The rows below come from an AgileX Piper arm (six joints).
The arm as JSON. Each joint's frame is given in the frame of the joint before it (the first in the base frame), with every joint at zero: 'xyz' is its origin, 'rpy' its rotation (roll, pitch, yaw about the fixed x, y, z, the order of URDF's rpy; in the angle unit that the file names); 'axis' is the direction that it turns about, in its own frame. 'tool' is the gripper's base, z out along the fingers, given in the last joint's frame.
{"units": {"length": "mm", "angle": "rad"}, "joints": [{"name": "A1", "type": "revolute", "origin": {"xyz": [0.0, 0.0, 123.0], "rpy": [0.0, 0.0, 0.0]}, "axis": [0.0, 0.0, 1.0]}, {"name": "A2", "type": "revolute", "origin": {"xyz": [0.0, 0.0, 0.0], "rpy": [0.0, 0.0, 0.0]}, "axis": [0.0, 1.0, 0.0]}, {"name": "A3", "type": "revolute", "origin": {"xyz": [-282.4, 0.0, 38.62], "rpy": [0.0, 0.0, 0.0]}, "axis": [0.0, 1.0, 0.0]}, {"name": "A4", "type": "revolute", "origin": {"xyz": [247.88, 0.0, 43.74], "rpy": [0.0, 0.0, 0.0]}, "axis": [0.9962, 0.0, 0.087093]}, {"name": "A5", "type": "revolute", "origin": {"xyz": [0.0, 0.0, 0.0], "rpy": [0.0, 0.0, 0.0]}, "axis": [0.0, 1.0, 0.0]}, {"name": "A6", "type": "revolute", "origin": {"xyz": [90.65, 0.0, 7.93], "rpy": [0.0, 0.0, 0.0]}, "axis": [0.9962, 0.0, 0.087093]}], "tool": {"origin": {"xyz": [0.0, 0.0, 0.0], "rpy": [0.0, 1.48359, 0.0]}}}
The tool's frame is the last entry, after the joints.
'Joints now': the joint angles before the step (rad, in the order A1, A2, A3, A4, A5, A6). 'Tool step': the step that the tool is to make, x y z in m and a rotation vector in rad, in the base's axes. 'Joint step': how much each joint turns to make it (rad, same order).
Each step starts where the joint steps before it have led.
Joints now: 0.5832, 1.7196, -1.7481, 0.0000, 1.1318, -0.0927
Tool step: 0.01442, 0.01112, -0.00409, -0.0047, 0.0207, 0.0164
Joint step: 0.0000, 0.0759, -0.0909, 0.0162, 0.0350, -0.0166
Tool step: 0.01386, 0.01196, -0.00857, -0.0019, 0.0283, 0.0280
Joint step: -0.0001, 0.0778, -0.0824, 0.0279, 0.0301, -0.0271
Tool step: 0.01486, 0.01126, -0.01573, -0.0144, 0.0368, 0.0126
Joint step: 0.0000, 0.0834, -0.0706, 0.0136, 0.0264, -0.0108
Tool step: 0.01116, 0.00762, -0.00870, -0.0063, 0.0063, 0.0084
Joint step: 0.0000, 0.0592, -0.0612, 0.0021, 0.0113, -0.0083
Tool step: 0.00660, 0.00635, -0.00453, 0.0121, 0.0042, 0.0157
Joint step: 0.0001, 0.0391, -0.0454, 0.0191, 0.0041, -0.0145
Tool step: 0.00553, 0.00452, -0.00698, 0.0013, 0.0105, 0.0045
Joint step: 0.0000, 0.0329, -0.0283, 0.0085, 0.0037, -0.0035
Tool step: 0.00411, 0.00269, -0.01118, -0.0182, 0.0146, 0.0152
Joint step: -0.0001, 0.0252, -0.0016, 0.0001, 0.0000, -0.0169
